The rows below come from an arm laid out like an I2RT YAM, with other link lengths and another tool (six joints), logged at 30 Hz.
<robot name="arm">
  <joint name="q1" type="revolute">
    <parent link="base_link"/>
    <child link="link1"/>
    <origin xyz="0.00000 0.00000 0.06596"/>
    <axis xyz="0 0 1"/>
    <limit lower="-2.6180" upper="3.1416"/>
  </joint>
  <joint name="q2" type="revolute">
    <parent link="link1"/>
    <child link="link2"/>
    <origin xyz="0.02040 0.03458 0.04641"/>
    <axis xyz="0 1 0"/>
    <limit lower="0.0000" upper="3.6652"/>
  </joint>
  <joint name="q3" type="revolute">
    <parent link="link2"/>
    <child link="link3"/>
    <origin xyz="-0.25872 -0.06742 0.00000"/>
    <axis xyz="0 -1 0"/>
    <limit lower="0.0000" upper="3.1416"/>
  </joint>
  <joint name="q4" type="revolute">
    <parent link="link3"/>
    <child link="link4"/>
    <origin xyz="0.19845 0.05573 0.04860"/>
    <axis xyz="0 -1 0"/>
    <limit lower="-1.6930" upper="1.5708"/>
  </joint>
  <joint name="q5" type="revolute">
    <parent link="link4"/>
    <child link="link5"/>
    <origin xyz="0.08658 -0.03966 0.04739"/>
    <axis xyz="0 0 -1"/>
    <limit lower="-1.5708" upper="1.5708"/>
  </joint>
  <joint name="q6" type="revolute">
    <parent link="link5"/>
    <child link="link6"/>
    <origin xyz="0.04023 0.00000 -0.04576"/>
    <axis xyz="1 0 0"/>
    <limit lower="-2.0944" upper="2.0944"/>
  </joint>
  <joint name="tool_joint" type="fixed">
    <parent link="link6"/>
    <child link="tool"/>
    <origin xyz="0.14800 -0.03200 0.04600" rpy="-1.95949 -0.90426 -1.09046"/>
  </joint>
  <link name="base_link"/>
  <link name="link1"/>
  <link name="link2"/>
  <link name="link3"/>
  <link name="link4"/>
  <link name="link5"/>
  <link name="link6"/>
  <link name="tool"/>
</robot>
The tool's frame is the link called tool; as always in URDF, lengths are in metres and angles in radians.
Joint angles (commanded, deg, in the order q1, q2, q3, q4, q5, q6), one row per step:
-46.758, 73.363, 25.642, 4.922, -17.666, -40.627
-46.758, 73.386, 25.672, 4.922, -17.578, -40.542
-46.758, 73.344, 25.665, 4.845, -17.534, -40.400
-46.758, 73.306, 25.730, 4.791, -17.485, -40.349
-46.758, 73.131, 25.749, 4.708, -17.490, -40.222
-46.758, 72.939, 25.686, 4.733, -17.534, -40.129
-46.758, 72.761, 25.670, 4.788, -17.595, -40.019
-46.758, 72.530, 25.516, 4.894, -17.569, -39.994
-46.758, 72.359, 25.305, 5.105, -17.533, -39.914
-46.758, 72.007, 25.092, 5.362, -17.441, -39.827
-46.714, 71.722, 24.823, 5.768, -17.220, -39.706
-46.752, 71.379, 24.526, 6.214, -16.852, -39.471
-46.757, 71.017, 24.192, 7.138, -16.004, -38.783
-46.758, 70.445, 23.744, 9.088, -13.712, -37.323
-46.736, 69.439, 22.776, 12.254, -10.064, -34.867
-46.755, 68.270, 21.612, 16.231, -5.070, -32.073
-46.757, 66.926, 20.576, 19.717, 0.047, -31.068
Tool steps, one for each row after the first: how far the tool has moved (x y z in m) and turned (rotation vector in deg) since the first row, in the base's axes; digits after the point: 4 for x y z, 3 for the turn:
-0.0001, -0.0004, 0.0000, 0.013, 0.013, -0.120
-0.0004, -0.0005, -0.0002, 0.123, 0.021, -0.244
-0.0004, -0.0008, 0.0002, 0.100, -0.004, -0.313
-0.0005, -0.0008, 0.0010, 0.110, -0.121, -0.391
-0.0006, -0.0006, 0.0018, 0.084, -0.277, -0.419
-0.0005, -0.0006, 0.0030, 0.032, -0.490, -0.444
-0.0009, -0.0004, 0.0036, -0.095, -0.610, -0.479
-0.0013, -0.0002, 0.0039, -0.180, -0.735, -0.556
-0.0017, -0.0003, 0.0054, -0.448, -0.990, -0.679
-0.0021, -0.0007, 0.0066, -0.770, -1.213, -0.875
-0.0032, -0.0018, 0.0080, -1.130, -1.450, -1.336
-0.0046, -0.0052, 0.0110, -1.719, -1.934, -2.412
-0.0080, -0.0141, 0.0179, -3.208, -2.849, -5.074
-0.0150, -0.0270, 0.0288, -5.342, -4.523, -9.411
-0.0263, -0.0429, 0.0438, -8.246, -6.720, -15.122
-0.0388, -0.0556, 0.0599, -12.143, -8.298, -19.980

